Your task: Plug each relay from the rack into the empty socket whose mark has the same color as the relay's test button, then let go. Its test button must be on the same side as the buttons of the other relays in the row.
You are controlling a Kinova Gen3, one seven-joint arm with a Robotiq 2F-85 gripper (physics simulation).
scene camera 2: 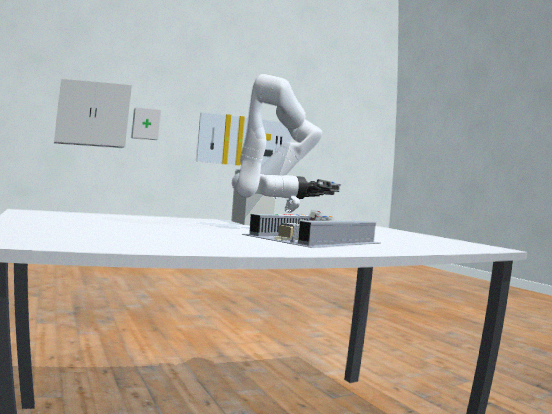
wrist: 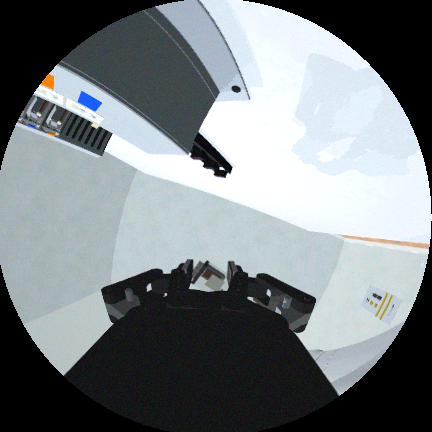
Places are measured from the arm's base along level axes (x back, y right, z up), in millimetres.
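Pixels of known places: gripper, fingertip midpoint: [scene camera 2: 336, 190] [wrist: 209, 267].
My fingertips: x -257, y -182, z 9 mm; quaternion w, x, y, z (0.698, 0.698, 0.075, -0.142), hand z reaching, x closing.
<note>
Ahead of a thing's pixels: the offset from my fingertips to its top centre. Level surfaces: height alone.
My gripper [scene camera 2: 337, 187] [wrist: 209, 267] is shut on a clear-cased relay @(dy +5, dx +4, dz +29 mm) [wrist: 211, 281], which sits tilted between the fingers. Its test button's color cannot be made out. In scene camera 2 the gripper points sideways above the socket panel. In the wrist view, plugged relays @(dy +130, dx -174, dz -80 mm) [wrist: 54, 118] show at the upper left, with a blue button [wrist: 32, 127] and an orange button @(dy +128, dx -181, dz -80 mm) [wrist: 51, 134] on the slotted duct's side. An orange mark [wrist: 48, 81] and a blue mark @(dy +138, dx -69, dz -86 mm) [wrist: 90, 101] are on the near strip. The sockets are largely hidden. The black rack @(dy -37, dx -62, dz -126 mm) [wrist: 212, 157] shows edge-on beyond the panel's end.
A grey duct [scene camera 2: 340, 233] [wrist: 135, 65] and a slotted duct [scene camera 2: 270, 225] [wrist: 82, 134] rise along the panel's two sides. A tan end block @(dy +278, dx -227, dz -103 mm) [scene camera 2: 285, 231] shows between them. The panel lies on the white table @(dz -150 mm) [scene camera 2: 150, 240]. The arm folds down behind the panel.
</note>
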